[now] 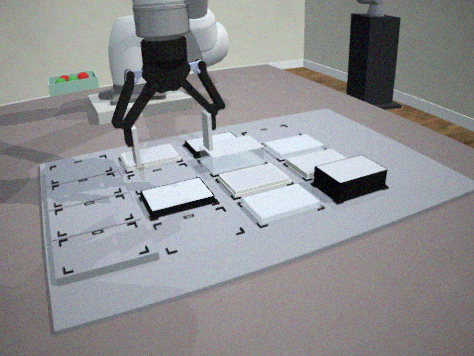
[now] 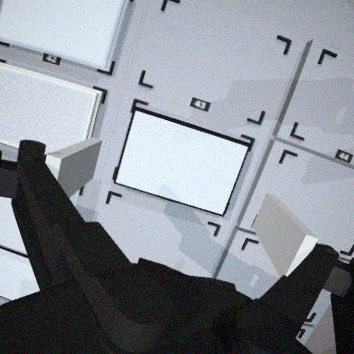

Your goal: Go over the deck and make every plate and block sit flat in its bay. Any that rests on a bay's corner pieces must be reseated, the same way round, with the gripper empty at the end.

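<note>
My gripper (image 1: 172,156) (image 2: 179,184) is open and empty, hanging above a black-sided plate with a white top (image 1: 178,195) (image 2: 181,162). That plate lies in the bay next to the one labelled 43; a black edge shows along its side facing label 43. Whether it rests on corner pieces is not clear. A cream plate (image 1: 255,180) (image 2: 45,107) and a clear plate (image 1: 282,202) (image 2: 60,30) lie in neighbouring bays. Farther back are a clear block (image 1: 232,151), a black-sided plate (image 1: 226,136) and a cream plate (image 1: 157,155). A tall black block with a white top (image 1: 350,172) stands at the right.
A pale plate (image 1: 295,145) and a cream plate (image 1: 321,161) lie behind the tall block. The grey deck (image 1: 115,305) has marked bays at the left, with a raised edge (image 1: 105,269). A green bin (image 1: 74,89) of balls is at the back left; a black pedestal (image 1: 372,60) is at the back right.
</note>
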